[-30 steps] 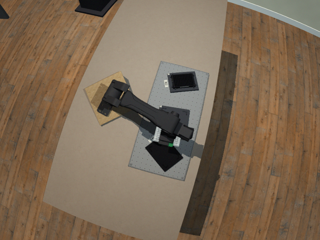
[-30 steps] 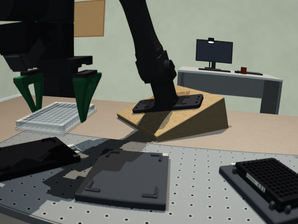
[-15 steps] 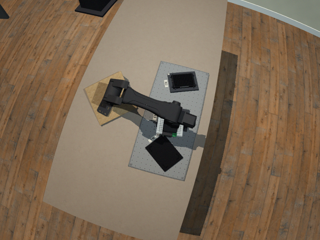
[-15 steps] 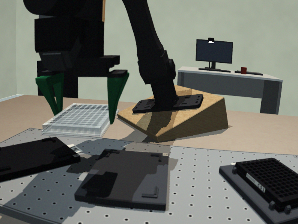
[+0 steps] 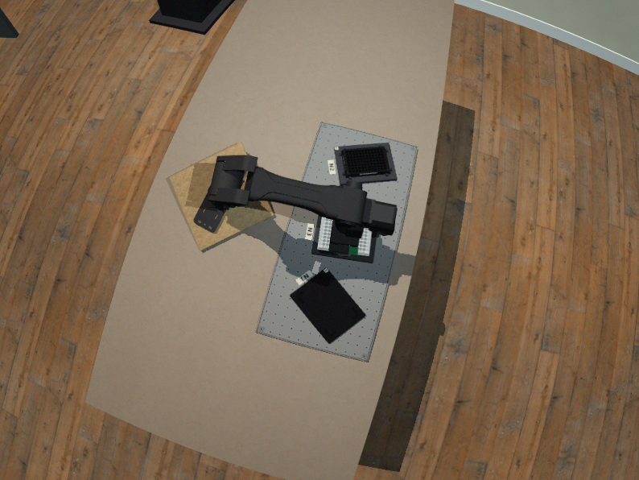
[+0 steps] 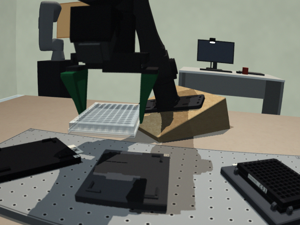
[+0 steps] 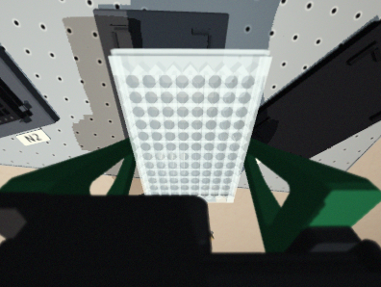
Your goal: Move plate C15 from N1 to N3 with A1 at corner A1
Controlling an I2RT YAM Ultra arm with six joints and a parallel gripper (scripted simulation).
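The grey landing nest N3 lies 30 mm to the left of my hand and 90 mm below it. Also, from my hand: black nest N1 (30 mm ahead, 160 mm to the right, 90 mm below); then black plate C51 (40 mm behind, 250 mm to the left, 80 mm below); then clear 96-well plate C15 (right at my hand).
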